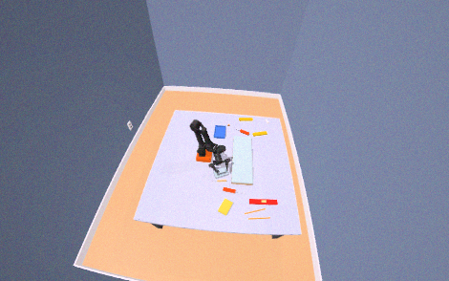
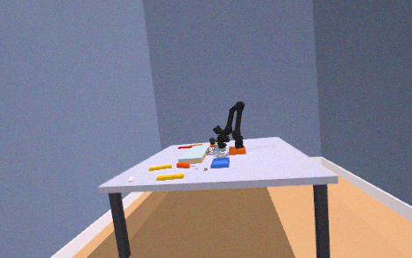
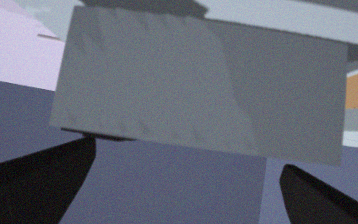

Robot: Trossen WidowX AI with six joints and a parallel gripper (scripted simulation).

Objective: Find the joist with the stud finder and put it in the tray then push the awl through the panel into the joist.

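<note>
Right now the stud finder is 2 cm behind my gripper tip, 2 cm to the left of it and 2 cm below it. Round my gripper tip: awl: 4 cm behind, 5 cm to the right, 6 cm below; red level: 33 cm ahead, 25 cm to the right, 5 cm below; yellow block: 2 cm ahead, 28 cm to the right, 5 cm below.
</note>
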